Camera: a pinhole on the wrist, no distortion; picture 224 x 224 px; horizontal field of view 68.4 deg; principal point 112.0 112.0 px. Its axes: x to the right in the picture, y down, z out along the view. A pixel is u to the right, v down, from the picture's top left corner.
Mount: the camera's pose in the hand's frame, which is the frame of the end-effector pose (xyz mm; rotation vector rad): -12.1 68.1 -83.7 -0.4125 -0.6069 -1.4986
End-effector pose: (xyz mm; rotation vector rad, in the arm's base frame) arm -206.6 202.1 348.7 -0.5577 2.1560 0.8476
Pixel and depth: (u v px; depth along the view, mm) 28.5 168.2 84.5
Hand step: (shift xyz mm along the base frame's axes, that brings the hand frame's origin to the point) -118.3 76.7 75.2
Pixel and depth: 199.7 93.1 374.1
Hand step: 141.0 338.8 -32.5
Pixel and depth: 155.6 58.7 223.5
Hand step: 35.0 204.5 85.2
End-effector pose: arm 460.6 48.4 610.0 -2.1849 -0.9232 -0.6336
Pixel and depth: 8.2 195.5 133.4
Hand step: 188.3 -112.5 -44.4
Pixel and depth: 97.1 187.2 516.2
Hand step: 480.9 82.1 -273.8
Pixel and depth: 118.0 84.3 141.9
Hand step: 84.1 -79.4 -111.0
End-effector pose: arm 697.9 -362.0 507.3 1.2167 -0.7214 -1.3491
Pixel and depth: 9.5 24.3 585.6
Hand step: 52.3 204.5 774.6
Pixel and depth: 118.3 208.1 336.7
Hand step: -86.9 -235.0 274.9
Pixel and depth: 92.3 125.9 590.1
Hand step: -169.0 -139.6 552.1
